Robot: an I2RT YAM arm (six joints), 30 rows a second.
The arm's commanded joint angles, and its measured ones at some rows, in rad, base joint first. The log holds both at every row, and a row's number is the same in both.
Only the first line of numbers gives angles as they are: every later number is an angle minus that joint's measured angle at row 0.
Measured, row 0: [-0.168 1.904 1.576 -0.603 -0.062 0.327]
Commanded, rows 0 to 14: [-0.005 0.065 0.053 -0.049 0.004 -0.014]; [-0.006 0.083 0.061 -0.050 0.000 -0.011]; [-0.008 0.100 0.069 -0.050 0.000 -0.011]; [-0.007 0.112 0.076 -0.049 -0.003 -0.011]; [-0.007 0.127 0.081 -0.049 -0.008 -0.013]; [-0.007 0.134 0.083 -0.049 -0.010 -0.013]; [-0.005 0.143 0.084 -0.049 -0.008 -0.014]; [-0.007 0.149 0.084 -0.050 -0.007 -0.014]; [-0.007 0.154 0.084 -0.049 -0.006 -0.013]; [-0.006 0.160 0.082 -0.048 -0.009 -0.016]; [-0.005 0.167 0.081 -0.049 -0.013 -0.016]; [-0.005 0.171 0.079 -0.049 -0.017 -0.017]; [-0.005 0.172 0.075 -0.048 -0.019 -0.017]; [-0.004 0.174 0.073 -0.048 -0.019 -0.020]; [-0.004 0.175 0.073 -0.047 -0.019 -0.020]
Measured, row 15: [-0.005 0.150 0.053 -0.037 -0.012 -0.003]
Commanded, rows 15 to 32: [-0.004 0.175 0.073 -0.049 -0.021 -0.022]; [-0.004 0.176 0.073 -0.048 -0.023 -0.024]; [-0.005 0.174 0.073 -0.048 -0.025 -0.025]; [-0.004 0.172 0.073 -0.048 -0.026 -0.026]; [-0.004 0.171 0.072 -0.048 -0.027 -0.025]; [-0.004 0.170 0.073 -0.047 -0.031 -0.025]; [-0.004 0.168 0.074 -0.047 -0.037 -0.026]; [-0.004 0.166 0.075 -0.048 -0.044 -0.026]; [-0.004 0.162 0.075 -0.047 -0.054 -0.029]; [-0.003 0.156 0.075 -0.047 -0.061 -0.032]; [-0.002 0.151 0.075 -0.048 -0.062 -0.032]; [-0.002 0.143 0.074 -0.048 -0.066 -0.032]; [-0.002 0.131 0.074 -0.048 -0.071 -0.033]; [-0.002 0.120 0.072 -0.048 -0.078 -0.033]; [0.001 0.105 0.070 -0.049 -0.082 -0.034]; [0.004 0.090 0.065 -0.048 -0.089 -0.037]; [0.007 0.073 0.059 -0.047 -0.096 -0.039]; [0.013 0.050 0.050 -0.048 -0.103 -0.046]
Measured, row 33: [-0.001 0.144 0.052 -0.037 -0.070 -0.026]
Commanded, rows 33 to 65: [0.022 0.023 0.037 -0.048 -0.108 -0.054]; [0.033 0.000 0.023 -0.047 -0.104 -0.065]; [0.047 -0.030 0.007 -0.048 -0.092 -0.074]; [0.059 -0.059 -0.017 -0.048 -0.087 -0.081]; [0.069 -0.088 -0.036 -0.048 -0.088 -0.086]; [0.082 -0.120 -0.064 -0.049 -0.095 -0.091]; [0.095 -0.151 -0.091 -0.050 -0.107 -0.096]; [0.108 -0.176 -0.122 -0.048 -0.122 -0.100]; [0.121 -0.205 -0.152 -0.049 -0.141 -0.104]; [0.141 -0.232 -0.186 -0.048 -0.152 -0.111]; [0.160 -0.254 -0.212 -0.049 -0.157 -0.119]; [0.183 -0.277 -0.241 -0.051 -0.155 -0.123]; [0.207 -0.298 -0.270 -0.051 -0.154 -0.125]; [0.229 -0.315 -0.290 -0.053 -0.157 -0.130]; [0.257 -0.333 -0.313 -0.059 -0.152 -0.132]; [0.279 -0.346 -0.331 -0.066 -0.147 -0.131]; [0.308 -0.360 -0.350 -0.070 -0.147 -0.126]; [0.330 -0.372 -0.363 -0.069 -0.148 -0.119]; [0.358 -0.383 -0.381 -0.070 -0.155 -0.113]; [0.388 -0.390 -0.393 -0.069 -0.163 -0.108]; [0.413 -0.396 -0.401 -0.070 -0.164 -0.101]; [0.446 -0.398 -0.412 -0.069 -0.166 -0.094]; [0.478 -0.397 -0.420 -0.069 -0.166 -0.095]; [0.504 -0.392 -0.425 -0.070 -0.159 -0.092]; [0.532 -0.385 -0.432 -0.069 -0.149 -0.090]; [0.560 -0.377 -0.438 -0.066 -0.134 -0.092]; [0.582 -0.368 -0.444 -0.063 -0.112 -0.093]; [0.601 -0.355 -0.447 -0.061 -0.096 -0.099]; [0.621 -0.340 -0.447 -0.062 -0.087 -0.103]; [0.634 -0.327 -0.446 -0.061 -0.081 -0.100]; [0.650 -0.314 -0.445 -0.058 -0.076 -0.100]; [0.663 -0.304 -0.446 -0.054 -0.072 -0.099]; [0.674 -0.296 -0.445 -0.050 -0.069 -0.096]
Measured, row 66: [0.652 -0.326 -0.434 -0.050 -0.108 -0.103]
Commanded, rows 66 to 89: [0.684 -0.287 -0.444 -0.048 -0.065 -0.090]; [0.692 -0.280 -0.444 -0.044 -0.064 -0.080]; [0.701 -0.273 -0.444 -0.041 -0.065 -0.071]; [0.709 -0.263 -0.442 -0.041 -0.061 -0.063]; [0.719 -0.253 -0.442 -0.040 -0.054 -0.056]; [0.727 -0.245 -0.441 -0.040 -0.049 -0.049]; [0.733 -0.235 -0.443 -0.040 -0.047 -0.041]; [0.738 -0.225 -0.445 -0.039 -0.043 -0.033]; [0.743 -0.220 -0.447 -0.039 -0.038 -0.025]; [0.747 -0.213 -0.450 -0.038 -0.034 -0.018]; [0.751 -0.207 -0.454 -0.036 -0.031 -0.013]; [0.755 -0.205 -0.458 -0.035 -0.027 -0.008]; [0.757 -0.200 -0.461 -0.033 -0.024 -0.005]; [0.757 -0.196 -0.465 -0.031 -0.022 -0.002]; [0.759 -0.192 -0.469 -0.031 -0.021 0.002]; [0.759 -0.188 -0.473 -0.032 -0.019 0.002]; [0.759 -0.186 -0.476 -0.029 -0.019 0.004]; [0.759 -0.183 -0.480 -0.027 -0.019 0.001]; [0.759 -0.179 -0.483 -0.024 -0.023 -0.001]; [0.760 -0.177 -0.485 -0.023 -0.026 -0.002]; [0.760 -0.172 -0.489 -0.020 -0.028 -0.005]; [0.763 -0.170 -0.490 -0.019 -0.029 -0.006]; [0.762 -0.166 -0.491 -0.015 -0.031 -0.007]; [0.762 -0.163 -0.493 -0.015 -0.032 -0.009]
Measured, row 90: [0.756 -0.184 -0.479 -0.021 -0.035 -0.016]
